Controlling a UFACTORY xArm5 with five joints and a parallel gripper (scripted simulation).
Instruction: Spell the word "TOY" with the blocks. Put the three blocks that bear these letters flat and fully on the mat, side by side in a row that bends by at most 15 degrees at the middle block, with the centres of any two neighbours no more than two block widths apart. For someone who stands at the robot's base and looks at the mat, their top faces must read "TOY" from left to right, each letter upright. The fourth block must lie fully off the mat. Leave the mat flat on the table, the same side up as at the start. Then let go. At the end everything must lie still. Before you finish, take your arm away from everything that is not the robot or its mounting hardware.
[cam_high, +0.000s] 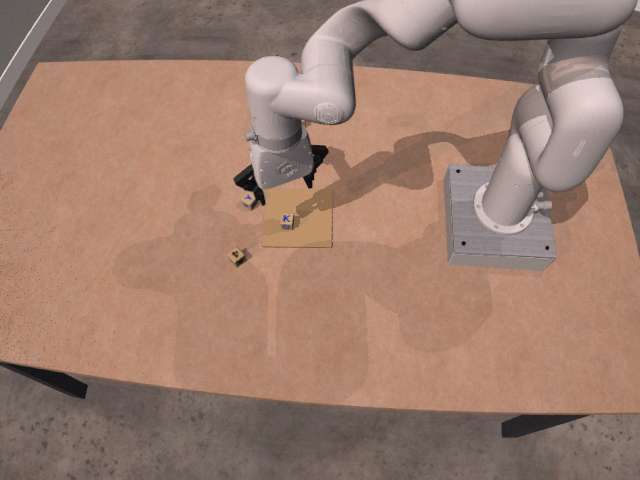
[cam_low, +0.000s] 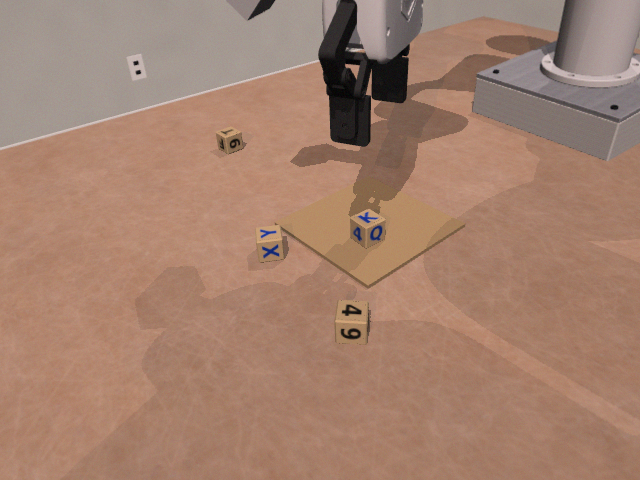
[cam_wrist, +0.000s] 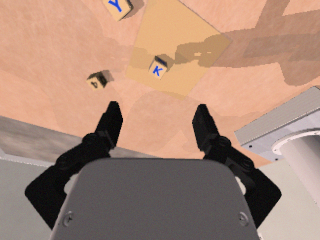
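The O block lies 12 cm below my hand. The rest, counted from my hand: tan mat (2 cm behind, 2 cm to the right, 14 cm below); T block (3 cm behind, 28 cm to the right, 13 cm below).
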